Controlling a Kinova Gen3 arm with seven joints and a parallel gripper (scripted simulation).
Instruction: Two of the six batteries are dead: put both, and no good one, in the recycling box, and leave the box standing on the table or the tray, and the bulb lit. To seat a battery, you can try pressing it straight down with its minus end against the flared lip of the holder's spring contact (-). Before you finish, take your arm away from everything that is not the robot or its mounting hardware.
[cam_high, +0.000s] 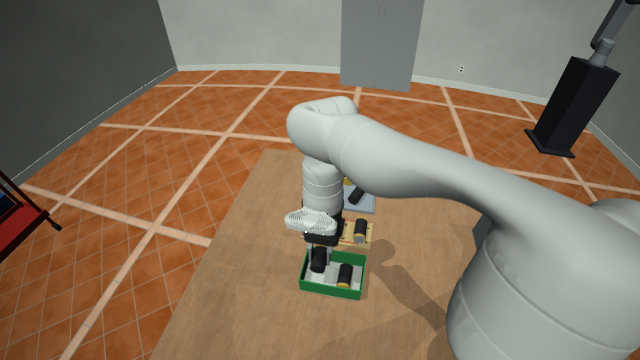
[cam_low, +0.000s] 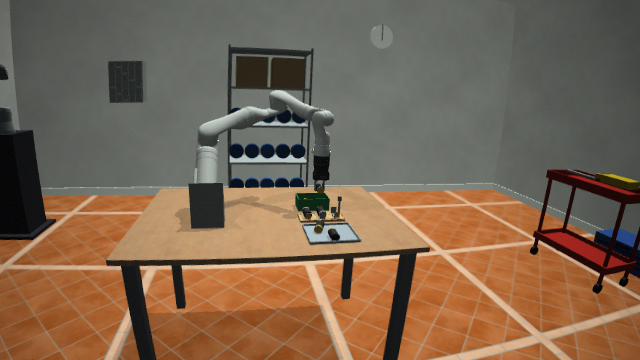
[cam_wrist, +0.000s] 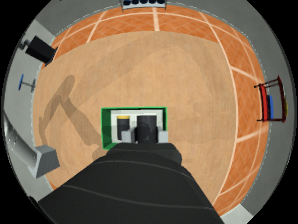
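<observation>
Right now my hand is 9 cm above the green recycling box and 3 cm past it. From my hand the other things lie so: grey tray 32 cm to the right, 10 cm below, 2 cm behind.
</observation>
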